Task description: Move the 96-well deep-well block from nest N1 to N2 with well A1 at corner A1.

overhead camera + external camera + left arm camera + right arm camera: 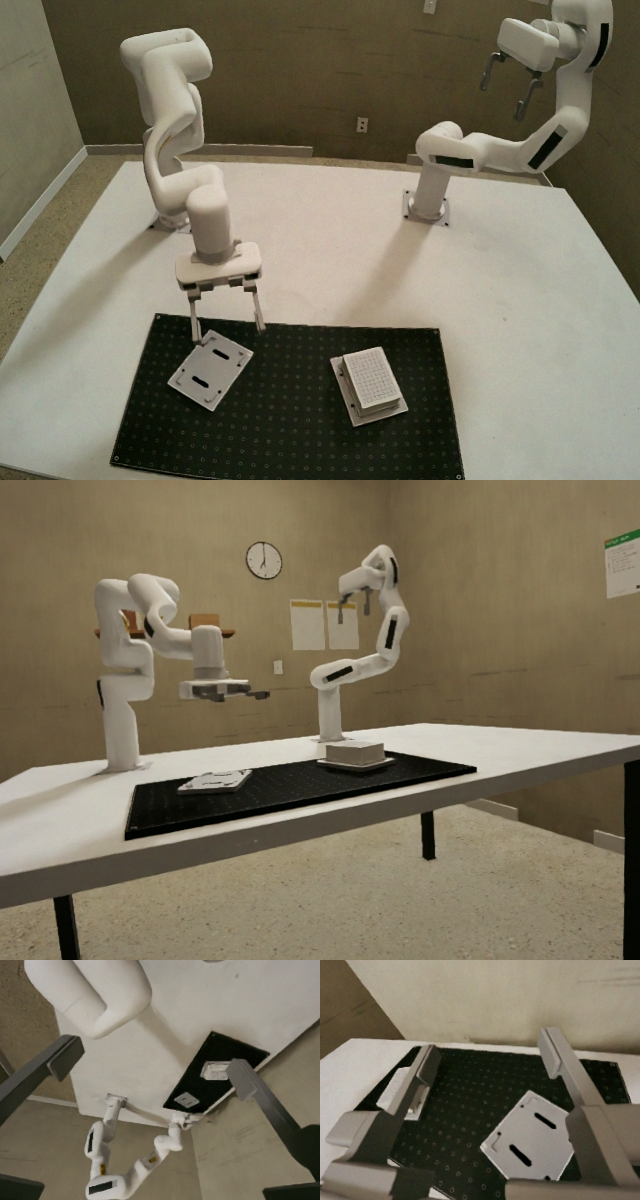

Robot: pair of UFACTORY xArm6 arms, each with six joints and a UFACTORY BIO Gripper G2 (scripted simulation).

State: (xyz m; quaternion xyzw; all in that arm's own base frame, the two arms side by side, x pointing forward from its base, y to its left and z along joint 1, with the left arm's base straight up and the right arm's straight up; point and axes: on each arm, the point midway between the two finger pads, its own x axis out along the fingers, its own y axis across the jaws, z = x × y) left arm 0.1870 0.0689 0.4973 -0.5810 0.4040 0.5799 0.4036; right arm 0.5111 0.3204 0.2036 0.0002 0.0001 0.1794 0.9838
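Note:
My right gripper is now 5 cm short of the white deep-well block, 27 cm to the right of it and 16 cm above it. Round my right hand: nest N2 (1 cm behind, 6 cm to the right, 18 cm below); then nest N1 (5 cm ahead, 27 cm to the left, 18 cm below).

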